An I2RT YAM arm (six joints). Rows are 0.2 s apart.
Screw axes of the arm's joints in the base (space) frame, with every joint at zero. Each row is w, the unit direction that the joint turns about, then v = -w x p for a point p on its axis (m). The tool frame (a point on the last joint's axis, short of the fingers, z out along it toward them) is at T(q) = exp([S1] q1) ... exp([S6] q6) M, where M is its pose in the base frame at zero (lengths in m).
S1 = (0, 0, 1, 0, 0, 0)
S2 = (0, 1, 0, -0.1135, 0, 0.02)
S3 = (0, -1, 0, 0.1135, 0, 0.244)
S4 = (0, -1, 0, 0.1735, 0, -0.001)
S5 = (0, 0, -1, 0, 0.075, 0)
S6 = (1, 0, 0, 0, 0.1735, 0)
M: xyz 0.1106 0 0.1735 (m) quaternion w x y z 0.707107 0 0.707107 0
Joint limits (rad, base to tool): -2.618..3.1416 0..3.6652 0..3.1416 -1.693..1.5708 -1.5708..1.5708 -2.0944..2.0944
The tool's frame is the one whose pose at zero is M.
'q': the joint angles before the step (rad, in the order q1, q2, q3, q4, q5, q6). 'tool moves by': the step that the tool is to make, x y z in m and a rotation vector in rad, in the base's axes. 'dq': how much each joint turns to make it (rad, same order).
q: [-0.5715 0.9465 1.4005 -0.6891 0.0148 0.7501]
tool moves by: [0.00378 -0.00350 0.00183 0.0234 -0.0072 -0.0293]
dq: [-0.0006 0.0218 0.0182 -0.0038 0.0223 0.0297]
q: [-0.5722 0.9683 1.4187 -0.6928 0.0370 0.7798]
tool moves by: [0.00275 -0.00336 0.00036 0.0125 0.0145 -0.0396]
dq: [0.0000 0.0198 0.0173 -0.0171 0.0377 0.0125]
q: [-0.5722 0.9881 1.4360 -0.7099 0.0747 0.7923]
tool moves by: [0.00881 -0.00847 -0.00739 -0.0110 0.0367 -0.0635]
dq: [0.0006 0.0271 -0.0174 0.0207 0.0696 -0.0108]
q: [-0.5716 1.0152 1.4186 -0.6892 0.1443 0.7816]
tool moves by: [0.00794 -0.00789 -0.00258 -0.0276 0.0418 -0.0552]
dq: [-0.0001 0.0339 0.0059 0.0127 0.0660 -0.0284]
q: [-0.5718 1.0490 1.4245 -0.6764 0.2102 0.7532]
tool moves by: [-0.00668 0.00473 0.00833 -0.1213 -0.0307 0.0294]
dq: [0.0006 -0.0418 -0.0301 0.0987 -0.0072 -0.0918]
